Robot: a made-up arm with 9 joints. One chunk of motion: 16 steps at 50 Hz.
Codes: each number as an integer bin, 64 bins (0 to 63) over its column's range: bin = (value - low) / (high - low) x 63, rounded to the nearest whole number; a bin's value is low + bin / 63 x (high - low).
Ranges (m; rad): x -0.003..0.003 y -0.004..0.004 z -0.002..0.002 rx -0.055..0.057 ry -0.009..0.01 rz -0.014..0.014
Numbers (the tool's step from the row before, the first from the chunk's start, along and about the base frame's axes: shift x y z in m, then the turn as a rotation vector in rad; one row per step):
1: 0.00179 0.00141 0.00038 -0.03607 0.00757 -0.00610
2: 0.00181 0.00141 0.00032 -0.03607 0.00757 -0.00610
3: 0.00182 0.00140 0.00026 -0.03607 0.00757 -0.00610
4: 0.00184 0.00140 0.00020 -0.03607 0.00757 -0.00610
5: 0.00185 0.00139 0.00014 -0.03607 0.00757 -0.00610
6: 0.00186 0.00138 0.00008 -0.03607 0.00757 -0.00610
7: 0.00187 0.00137 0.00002 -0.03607 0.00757 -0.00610
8: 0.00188 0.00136 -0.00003 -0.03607 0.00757 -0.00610
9: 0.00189 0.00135 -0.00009 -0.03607 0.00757 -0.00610
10: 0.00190 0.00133 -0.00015 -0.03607 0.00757 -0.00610
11: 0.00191 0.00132 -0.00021 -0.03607 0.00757 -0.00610
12: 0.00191 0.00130 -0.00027 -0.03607 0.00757 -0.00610
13: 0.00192 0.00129 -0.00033 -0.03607 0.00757 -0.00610
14: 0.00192 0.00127 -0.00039 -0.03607 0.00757 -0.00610
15: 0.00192 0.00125 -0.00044 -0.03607 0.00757 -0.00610
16: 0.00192 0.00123 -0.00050 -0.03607 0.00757 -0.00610
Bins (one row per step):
1: 50 43 37 11 55 18
2: 51 43 37 11 55 18
3: 51 43 36 11 55 18
4: 51 43 35 11 55 18
5: 51 42 34 11 55 18
6: 51 42 33 11 55 18
7: 51 42 32 11 55 18
8: 51 42 31 11 55 18
9: 51 42 30 11 55 18
10: 51 42 29 11 55 18
11: 52 42 28 11 55 18
12: 52 42 27 11 55 18
13: 52 42 26 11 55 18
14: 52 42 25 11 55 18
15: 52 41 25 11 55 18
16: 52 41 24 11 55 18

